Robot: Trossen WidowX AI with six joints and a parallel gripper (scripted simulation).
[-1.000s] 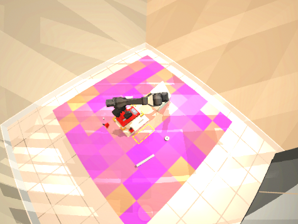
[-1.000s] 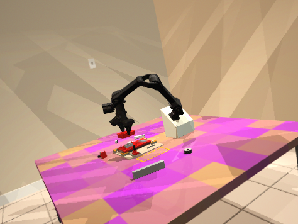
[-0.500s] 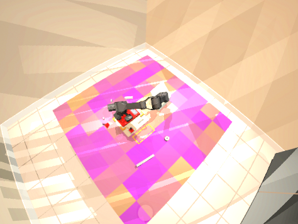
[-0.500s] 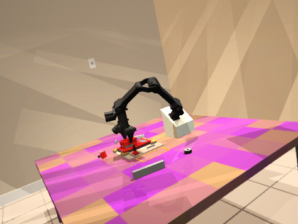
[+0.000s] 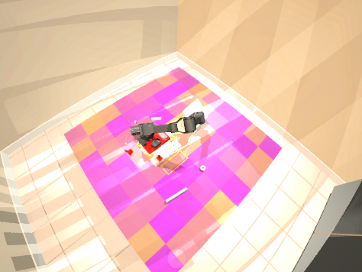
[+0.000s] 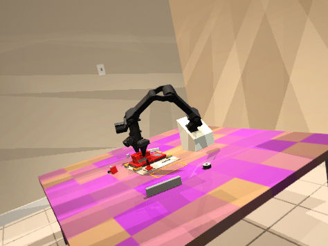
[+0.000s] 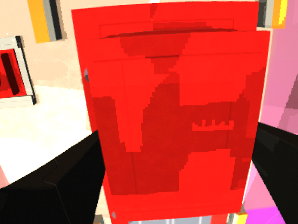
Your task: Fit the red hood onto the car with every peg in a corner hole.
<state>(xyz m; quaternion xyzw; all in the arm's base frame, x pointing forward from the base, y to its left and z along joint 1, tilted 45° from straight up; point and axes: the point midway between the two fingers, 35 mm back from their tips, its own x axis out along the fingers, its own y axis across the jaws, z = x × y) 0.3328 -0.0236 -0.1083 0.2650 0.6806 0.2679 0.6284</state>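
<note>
The red hood lies 10 mm above my gripper tip. Round my gripper tip: jig (50 mm below, 30 mm to the left, 30 mm behind); then grey engine block (30 mm below).
</note>
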